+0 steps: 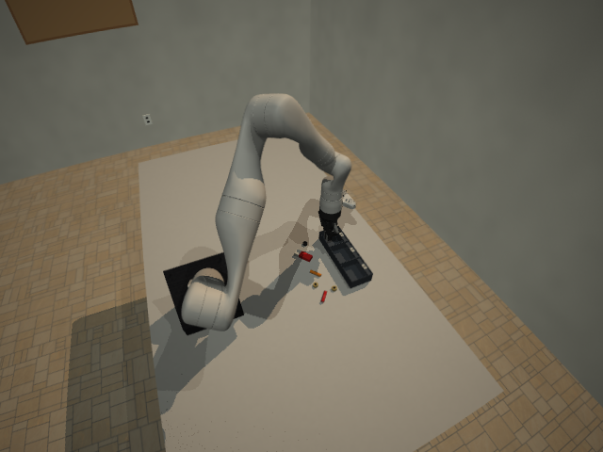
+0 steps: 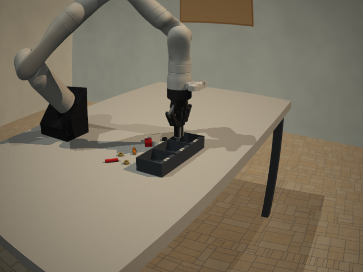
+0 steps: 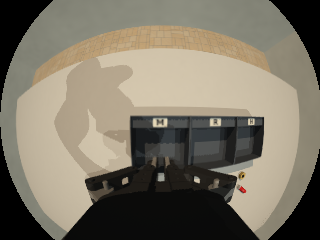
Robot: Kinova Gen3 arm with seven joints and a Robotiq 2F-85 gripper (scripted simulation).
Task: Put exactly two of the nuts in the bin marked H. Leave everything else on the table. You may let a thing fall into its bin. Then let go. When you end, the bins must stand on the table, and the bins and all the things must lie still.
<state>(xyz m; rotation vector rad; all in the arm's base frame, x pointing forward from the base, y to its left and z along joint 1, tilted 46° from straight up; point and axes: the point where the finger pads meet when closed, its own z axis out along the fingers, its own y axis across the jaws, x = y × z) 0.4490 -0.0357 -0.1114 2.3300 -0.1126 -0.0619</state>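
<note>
My hand is 70 mm past the black piece, 50 mm above it and 40 mm to the right of it. Also, from my hand: black three-compartment bin row 80 mm to the right, 30 mm below, 20 mm ahead; then orange cylinder 110 mm behind, 100 mm to the right, 50 mm below; then red block 110 mm behind, 50 mm below.
</note>
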